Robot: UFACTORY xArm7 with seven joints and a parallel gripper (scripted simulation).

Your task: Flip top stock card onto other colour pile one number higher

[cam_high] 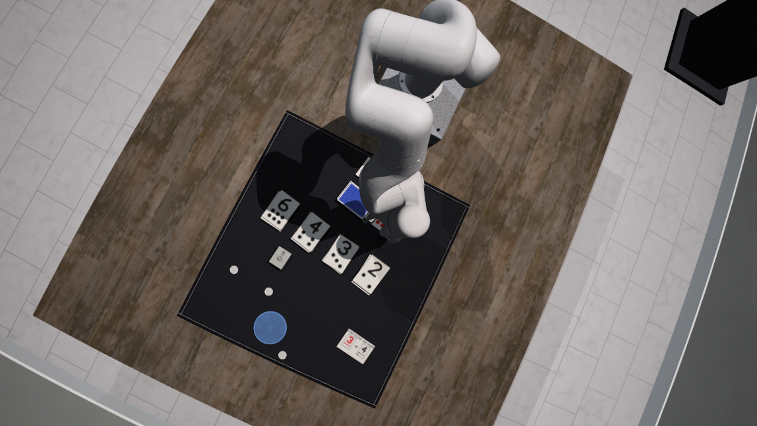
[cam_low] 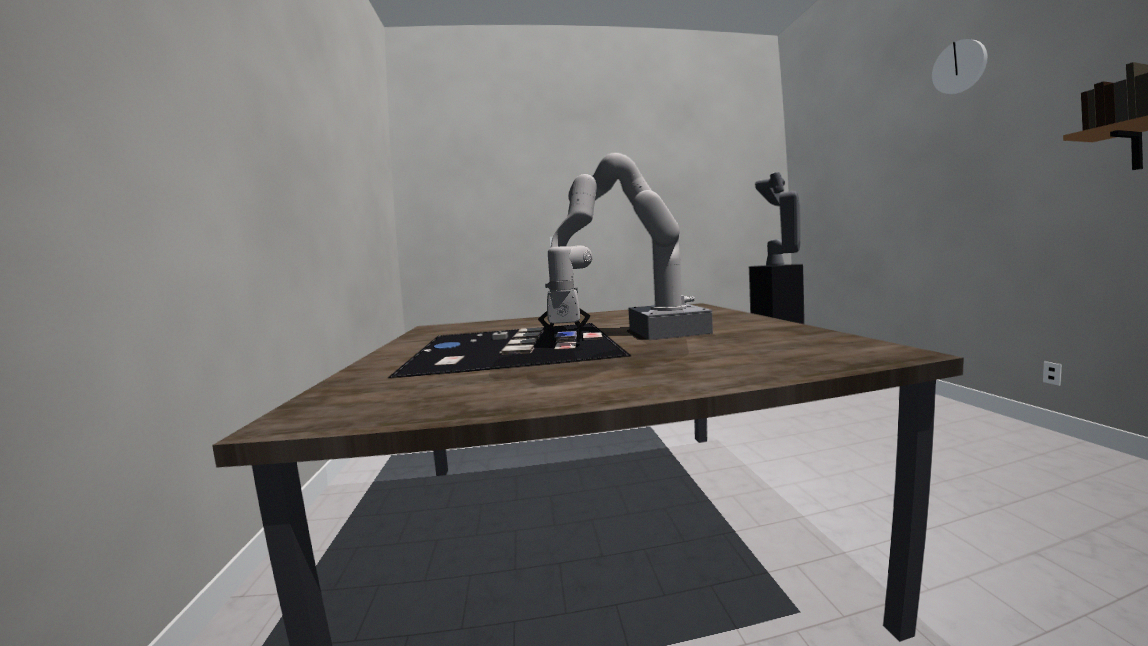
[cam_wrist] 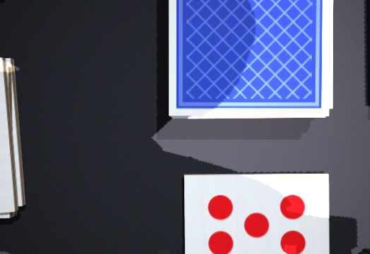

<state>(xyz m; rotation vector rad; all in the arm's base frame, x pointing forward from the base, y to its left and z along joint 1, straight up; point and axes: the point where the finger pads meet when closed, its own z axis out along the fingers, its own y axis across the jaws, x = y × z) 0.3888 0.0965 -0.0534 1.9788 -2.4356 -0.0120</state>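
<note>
My gripper is now 11 cm short of the black 4 card, 19 cm to the left of it and 1 cm above it. Round my hand: black 3 card 13 cm ahead, 9 cm to the right, 2 cm below; black 2 card 15 cm ahead, 1 cm to the left, 2 cm below; black mat 16 cm ahead, 11 cm to the right, 4 cm below.
</note>
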